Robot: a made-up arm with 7 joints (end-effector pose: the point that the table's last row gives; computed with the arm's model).
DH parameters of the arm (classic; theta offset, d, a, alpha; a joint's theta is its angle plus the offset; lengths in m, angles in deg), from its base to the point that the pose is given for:
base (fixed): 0 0 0 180
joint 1: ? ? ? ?
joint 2: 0 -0.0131 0 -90
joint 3: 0 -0.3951 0 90
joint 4: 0 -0.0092 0 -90
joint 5: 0 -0.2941 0 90
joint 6: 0 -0.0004 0 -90
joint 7: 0 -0.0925 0 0
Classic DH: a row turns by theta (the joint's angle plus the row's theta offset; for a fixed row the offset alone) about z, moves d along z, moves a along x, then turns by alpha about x.
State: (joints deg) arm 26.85 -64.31 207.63 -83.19 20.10 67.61 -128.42
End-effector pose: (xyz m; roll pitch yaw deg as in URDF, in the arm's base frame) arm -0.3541 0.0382 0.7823 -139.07 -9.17 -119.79
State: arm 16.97 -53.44 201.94 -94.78 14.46 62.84 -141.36
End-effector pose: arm -0.1888 -0.0604 0.8194 -163.45 -8.58 -81.99
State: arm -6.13 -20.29 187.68 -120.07 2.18 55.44 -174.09
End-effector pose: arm 0.2198 -0.0225 0.6760 174.93 44.27 -8.47
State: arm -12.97 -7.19 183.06 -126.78 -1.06 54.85 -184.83
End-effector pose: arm 0.2875 0.0435 0.5760 -166.95 64.05 23.25
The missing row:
joint 1: 0 -0.2898 0 90
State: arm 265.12 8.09 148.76 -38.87 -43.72 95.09 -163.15
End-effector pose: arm -0.0260 0.2271 0.9236 -118.68 -32.95 104.28
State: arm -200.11 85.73 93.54 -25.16 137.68 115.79 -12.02
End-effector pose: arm -0.5036 -0.3489 0.3889 -122.12 7.38 73.18
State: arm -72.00 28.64 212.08 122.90 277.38 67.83 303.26
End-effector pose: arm -0.1053 -0.1098 0.6003 -99.92 -66.50 31.33
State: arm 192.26 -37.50 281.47 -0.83 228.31 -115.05 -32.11
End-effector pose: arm 0.3197 -0.0940 0.8551 120.78 -73.15 75.90
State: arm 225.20 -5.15 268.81 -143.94 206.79 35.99 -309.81
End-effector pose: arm 0.1486 0.1221 0.3568 6.19 -8.73 -62.64
